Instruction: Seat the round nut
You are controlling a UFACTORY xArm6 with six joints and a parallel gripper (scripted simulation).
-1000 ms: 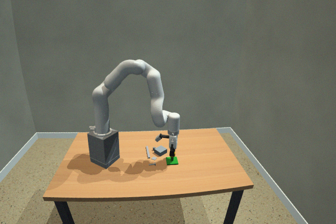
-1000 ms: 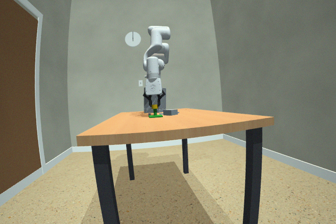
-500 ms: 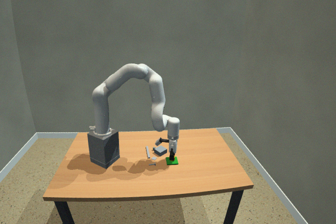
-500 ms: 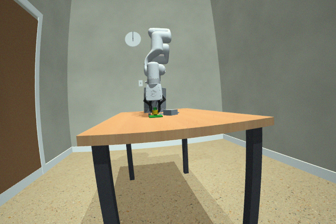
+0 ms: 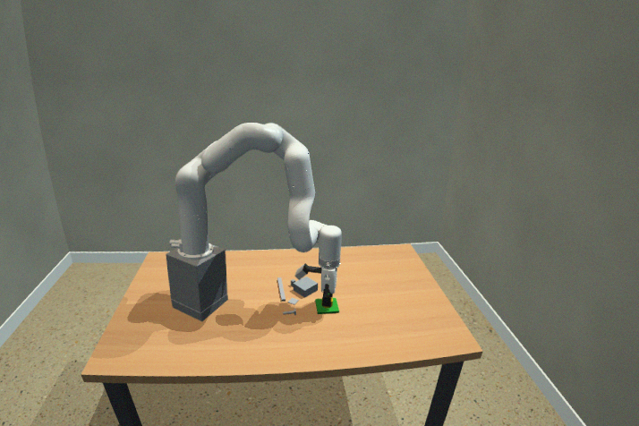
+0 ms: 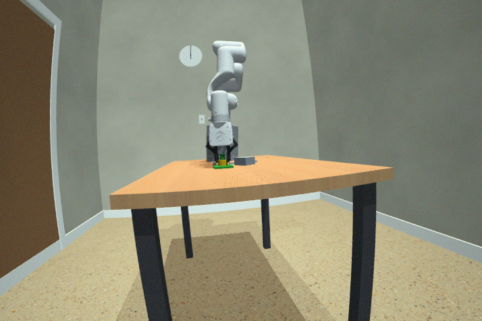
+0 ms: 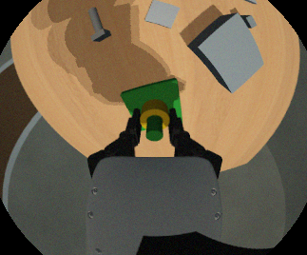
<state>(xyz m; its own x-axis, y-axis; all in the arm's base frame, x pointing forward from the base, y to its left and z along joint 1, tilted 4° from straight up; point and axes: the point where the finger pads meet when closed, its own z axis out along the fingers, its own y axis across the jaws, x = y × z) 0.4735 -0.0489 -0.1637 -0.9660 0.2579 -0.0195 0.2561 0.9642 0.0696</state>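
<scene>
Now: the grey block 7 cm behind my hand, 11 cm to the left of it and 2 cm below it. From my hand the other things lie so: bolt-like piece: 13 cm behind, 3 cm to the right, 3 cm below; then small square piece: 12 cm behind, 4 cm to the left, 4 cm below; then long bar: 17 cm behind, 12 cm to the left, 4 cm below.
</scene>
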